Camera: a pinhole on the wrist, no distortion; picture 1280 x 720 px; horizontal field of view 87.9 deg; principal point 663.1 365.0 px. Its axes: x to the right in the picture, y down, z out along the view. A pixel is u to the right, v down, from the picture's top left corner.
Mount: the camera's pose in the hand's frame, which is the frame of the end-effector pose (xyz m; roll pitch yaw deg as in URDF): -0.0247 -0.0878 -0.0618 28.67 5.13 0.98
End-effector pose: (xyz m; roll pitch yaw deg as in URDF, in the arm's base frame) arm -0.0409 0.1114 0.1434 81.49 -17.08 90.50
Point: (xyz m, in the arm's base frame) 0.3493 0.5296 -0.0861
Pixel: 1054.3 278.3
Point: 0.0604 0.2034 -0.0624
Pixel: 793.3 129.9
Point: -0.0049 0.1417 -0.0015
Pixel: 682.8 235.7
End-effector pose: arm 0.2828 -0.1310 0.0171 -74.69 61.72 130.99
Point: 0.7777 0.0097 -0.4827
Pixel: behind the camera
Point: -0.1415 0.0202 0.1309
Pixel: 767.6 328.5
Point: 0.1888 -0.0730 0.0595
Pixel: 810.2 643.4
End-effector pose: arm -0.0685 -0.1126 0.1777 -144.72 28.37 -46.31
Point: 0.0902 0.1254 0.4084
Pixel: outside the picture
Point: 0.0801 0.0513 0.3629
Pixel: outside the picture
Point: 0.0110 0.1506 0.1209
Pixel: 432.0 615.1
